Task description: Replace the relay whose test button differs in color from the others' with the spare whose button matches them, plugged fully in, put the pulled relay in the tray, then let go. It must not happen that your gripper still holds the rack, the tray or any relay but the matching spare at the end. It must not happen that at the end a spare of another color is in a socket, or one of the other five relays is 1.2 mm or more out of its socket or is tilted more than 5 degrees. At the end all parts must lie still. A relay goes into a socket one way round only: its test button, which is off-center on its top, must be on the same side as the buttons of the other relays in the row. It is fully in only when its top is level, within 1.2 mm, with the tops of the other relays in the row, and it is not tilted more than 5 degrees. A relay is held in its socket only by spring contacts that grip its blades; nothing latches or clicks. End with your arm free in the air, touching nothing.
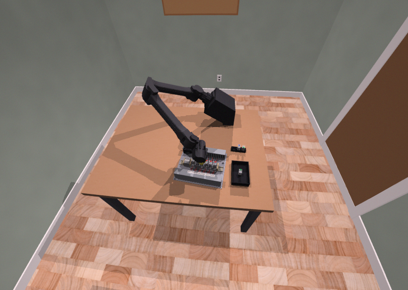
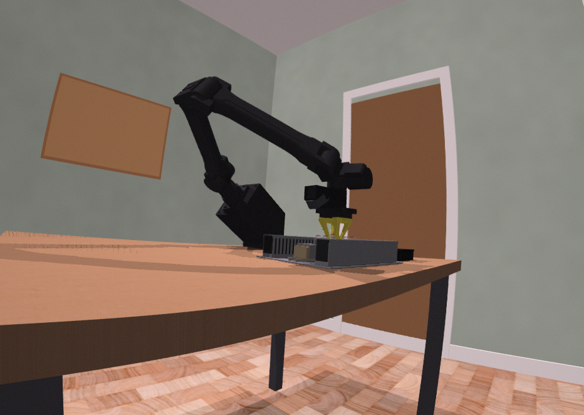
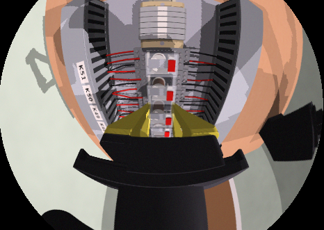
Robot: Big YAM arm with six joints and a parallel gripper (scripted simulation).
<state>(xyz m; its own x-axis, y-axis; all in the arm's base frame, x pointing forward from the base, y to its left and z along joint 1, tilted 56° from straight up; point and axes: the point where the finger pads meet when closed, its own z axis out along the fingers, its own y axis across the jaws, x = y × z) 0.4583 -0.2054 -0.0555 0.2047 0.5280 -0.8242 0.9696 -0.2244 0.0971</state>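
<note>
The grey relay panel is 50 mm below my hand. Also, from my hand: black tray (70 mm ahead, 250 mm to the left, 40 mm below).
</note>
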